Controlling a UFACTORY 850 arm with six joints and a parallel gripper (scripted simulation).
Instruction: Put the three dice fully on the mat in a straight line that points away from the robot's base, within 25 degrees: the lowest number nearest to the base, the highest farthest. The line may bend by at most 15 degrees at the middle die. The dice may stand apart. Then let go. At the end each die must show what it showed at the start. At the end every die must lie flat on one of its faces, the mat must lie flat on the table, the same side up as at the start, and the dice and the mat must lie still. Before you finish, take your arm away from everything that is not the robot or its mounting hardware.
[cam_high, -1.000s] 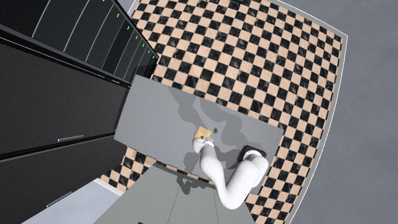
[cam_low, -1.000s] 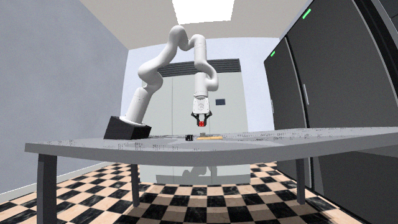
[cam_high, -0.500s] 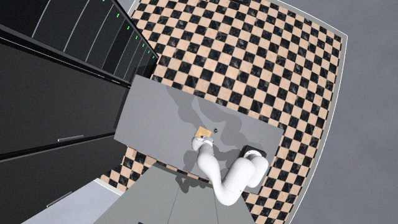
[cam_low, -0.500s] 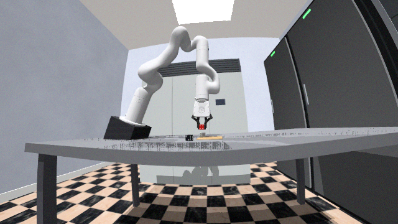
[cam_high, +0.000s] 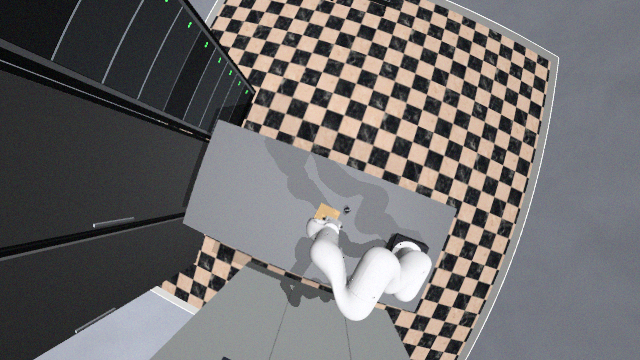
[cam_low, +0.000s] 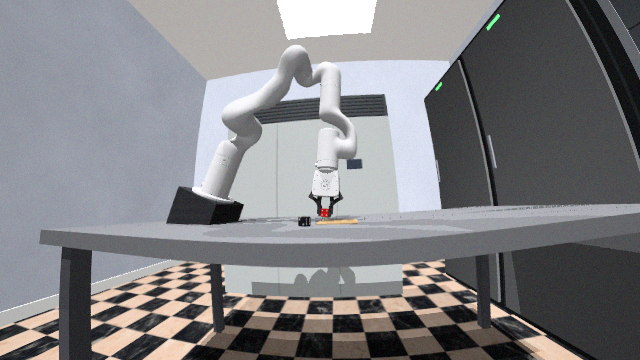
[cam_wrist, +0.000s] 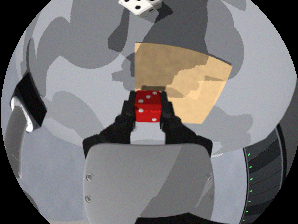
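Right now my hand is 5 cm short of the tan mat, 1 cm to the left of it and 4 cm above it. Round my hand: red die (1 cm below); then black die (7 cm behind, 9 cm to the right, 3 cm below); then white die (13 cm to the left, 3 cm below).
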